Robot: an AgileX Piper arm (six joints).
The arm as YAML. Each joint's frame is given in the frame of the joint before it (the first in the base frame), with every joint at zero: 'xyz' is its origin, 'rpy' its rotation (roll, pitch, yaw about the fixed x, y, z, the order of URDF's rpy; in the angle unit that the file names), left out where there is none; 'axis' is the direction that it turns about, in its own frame. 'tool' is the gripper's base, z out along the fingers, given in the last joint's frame.
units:
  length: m
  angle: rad
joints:
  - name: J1
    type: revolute
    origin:
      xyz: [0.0, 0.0, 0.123]
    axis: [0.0, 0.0, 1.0]
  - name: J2
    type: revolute
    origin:
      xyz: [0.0, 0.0, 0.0]
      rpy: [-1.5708, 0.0, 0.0]
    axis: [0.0, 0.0, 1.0]
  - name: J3
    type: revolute
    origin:
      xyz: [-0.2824, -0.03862, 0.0]
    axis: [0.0, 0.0, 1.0]
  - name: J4
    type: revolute
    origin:
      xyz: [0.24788, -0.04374, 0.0]
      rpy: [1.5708, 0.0, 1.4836]
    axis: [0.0, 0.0, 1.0]
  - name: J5
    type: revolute
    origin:
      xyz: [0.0, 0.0, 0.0]
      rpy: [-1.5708, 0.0, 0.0]
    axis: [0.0, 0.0, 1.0]
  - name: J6
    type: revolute
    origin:
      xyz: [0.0, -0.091, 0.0]
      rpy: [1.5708, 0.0, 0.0]
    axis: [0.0, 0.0, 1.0]
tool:
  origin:
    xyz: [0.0, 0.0, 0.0]
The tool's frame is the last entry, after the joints.
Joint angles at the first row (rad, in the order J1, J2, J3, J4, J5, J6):
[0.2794, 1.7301, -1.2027, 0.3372, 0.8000, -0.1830]
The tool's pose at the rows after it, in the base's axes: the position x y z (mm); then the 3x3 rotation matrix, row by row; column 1 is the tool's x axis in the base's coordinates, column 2 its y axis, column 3 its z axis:
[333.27 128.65 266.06], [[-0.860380 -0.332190 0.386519], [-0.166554 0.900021 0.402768], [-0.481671 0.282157 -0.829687]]
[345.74 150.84 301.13], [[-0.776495 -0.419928 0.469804], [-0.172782 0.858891 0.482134], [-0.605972 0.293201 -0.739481]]
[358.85 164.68 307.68], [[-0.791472 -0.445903 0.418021], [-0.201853 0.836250 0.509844], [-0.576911 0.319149 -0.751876]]
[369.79 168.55 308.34], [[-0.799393 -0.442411 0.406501], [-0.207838 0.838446 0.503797], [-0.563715 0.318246 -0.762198]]
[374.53 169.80 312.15], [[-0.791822 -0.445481 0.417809], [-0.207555 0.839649 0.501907], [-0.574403 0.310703 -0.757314]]
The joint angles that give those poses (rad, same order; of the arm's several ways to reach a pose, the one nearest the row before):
[0.2993, 1.6727, -1.2637, 0.4045, 0.7591, -0.2027]
[0.3394, 1.6883, -1.3922, 0.4625, 0.7321, -0.2548]
[0.3532, 1.7591, -1.5165, 0.4714, 0.8256, -0.2431]
[0.3532, 1.8055, -1.5872, 0.4525, 0.8625, -0.2198]
[0.3534, 1.8199, -1.6209, 0.4420, 0.8677, -0.2129]

